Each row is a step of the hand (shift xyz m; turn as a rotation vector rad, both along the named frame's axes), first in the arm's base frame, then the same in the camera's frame.
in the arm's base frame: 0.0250 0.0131 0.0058 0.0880 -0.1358 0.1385
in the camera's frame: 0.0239 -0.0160 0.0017 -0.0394 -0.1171 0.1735
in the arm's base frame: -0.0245 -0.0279 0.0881 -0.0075 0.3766 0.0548
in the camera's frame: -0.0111 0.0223 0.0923 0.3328 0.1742 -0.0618
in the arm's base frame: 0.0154 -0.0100 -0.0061 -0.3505 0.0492 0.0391
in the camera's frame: -0.0033 -0.0189 -0.0027 -0.1040 0.3399 0.0208
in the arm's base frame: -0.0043 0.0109 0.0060 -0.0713 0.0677 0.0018
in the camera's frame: 0.0090 0.0093 0.0024 0.0264 0.0928 -0.0191
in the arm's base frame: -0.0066 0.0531 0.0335 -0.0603 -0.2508 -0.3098
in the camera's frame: 0.0514 0.0331 0.0158 -0.3242 -0.0956 -0.2196
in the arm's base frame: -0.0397 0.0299 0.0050 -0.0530 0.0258 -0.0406
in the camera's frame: 0.0091 0.0489 -0.0045 -0.0126 0.0527 -0.0467
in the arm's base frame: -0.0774 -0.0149 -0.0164 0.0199 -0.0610 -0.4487
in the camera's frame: -0.0517 0.0606 -0.0115 -0.1638 -0.1061 -0.4091
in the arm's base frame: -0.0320 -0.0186 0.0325 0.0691 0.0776 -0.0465
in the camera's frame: -0.0214 0.0253 0.0365 0.0846 -0.0354 -0.0675
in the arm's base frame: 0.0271 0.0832 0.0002 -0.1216 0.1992 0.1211
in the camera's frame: 0.0832 0.0111 -0.0249 0.1482 0.2102 0.0546
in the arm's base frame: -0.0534 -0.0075 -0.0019 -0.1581 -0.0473 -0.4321
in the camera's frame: -0.0308 0.0443 0.0002 -0.2271 0.0613 -0.3982
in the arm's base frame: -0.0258 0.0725 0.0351 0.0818 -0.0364 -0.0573
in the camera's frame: 0.0598 0.0587 0.0114 -0.0099 -0.0966 -0.0432
